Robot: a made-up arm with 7 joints.
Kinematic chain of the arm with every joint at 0, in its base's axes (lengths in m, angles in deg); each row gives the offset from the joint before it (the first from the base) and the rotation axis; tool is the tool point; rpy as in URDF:
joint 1: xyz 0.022 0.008 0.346 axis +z
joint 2: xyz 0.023 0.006 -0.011 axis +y
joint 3: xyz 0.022 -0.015 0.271 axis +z
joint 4: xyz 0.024 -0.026 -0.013 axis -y
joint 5: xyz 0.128 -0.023 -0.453 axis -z
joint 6: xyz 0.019 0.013 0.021 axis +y
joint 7: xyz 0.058 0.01 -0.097 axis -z
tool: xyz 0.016 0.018 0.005 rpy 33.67 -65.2 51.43
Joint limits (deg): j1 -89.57..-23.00 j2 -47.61..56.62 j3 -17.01..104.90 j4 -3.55..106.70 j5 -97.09..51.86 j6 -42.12..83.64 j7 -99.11..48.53
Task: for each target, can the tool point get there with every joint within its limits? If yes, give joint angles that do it. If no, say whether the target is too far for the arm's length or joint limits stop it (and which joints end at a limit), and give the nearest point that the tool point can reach.
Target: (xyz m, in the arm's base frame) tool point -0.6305 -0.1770 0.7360
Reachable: no: joint limits stop it (at a limit: joint 1, joint 2, joint 3, joint 5, joint 6, joint 7) | nearest point -0.2764 -0.2177 0.7936 | short by 0.361 m
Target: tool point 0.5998 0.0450 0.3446
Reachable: yes | joints -56.13 19.75 66.40 58.46 28.28 46.00 -41.34
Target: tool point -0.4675 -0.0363 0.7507
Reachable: no: joint limits stop it (at a limit: joint 1, joint 2, joint 3, joint 5, joint 6, joint 7) | nearest point -0.2797 -0.1436 0.8733 | short by 0.249 m
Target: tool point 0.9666 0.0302 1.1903
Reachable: no: too far | nearest point 0.6227 0.0111 0.8747 | short by 0.467 m
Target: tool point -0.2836 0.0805 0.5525
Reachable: no: joint limits stop it (at a limit: joint 1, joint 2, joint 3, joint 4, joint 6) | nearest point -0.1277 0.1423 0.3073 | short by 0.297 m
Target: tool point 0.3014 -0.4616 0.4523
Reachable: yes | joints -58.99 -5.99 3.50 59.55 -24.70 58.29 -74.62
